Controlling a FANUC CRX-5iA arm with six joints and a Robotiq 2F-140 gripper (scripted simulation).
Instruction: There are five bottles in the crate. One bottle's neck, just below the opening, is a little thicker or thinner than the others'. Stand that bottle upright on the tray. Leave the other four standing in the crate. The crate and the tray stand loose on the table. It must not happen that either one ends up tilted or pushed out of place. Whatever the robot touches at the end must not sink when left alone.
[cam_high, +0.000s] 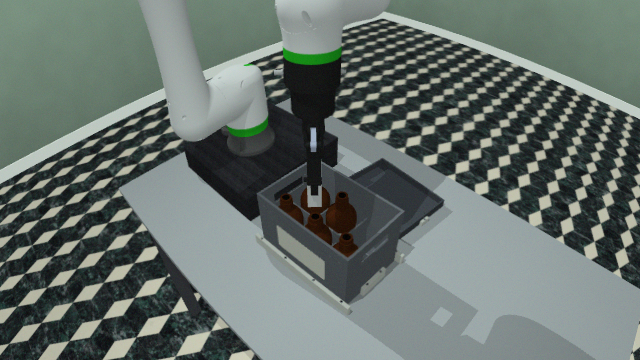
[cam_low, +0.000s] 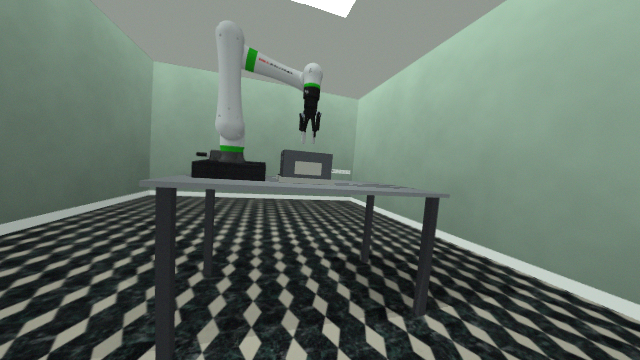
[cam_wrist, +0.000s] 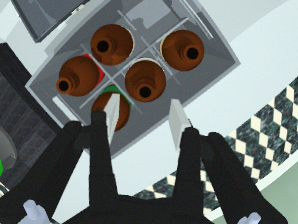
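My gripper is now 170 mm above the brown bottle. The rest, counted from my hand: glass bottle (100 mm behind, 70 mm to the left, 170 mm below); then crate (10 mm behind, 40 mm to the left, 170 mm below); then dark grey tray (60 mm behind, 300 mm to the left, 240 mm below).
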